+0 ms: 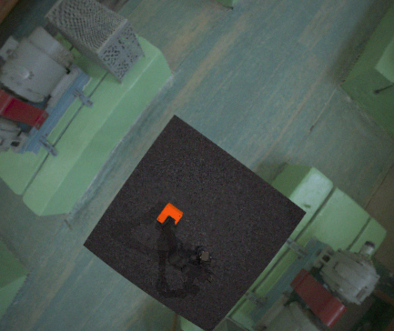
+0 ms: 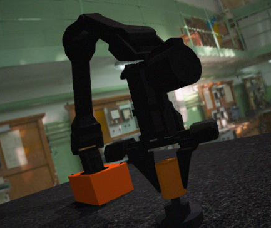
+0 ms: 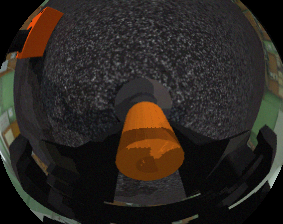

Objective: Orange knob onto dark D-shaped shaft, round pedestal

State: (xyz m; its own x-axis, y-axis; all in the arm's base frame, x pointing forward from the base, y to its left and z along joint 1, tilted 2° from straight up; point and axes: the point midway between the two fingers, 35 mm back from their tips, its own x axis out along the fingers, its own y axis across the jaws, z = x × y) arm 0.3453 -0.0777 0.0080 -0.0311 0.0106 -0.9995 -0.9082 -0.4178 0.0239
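Right now my gripper tip is 20 mm below the orange knob. From my gripper tip the other things lie so: dark shaft pedestal 40 mm below.
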